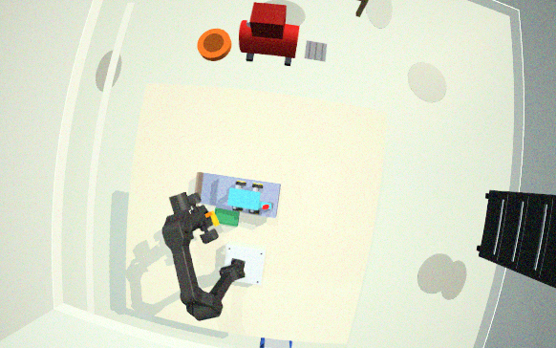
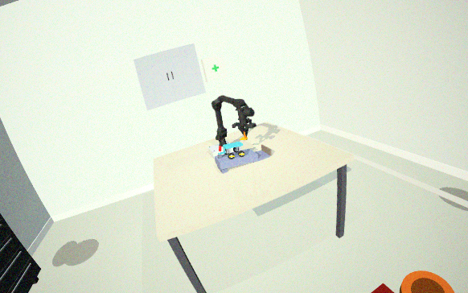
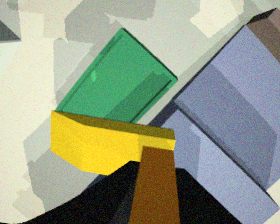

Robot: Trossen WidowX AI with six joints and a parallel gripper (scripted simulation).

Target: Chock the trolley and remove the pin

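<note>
The yellow chock is 20 mm behind my gripper tip, 10 mm to the right of it and 10 mm below it. Round my gripper tip: cyan trolley 100 mm ahead, 140 mm to the right, 40 mm below; then brown end wall 80 mm ahead, 110 mm to the left, 130 mm below; then green tray 30 mm behind, 40 mm to the right, 160 mm below.
</note>
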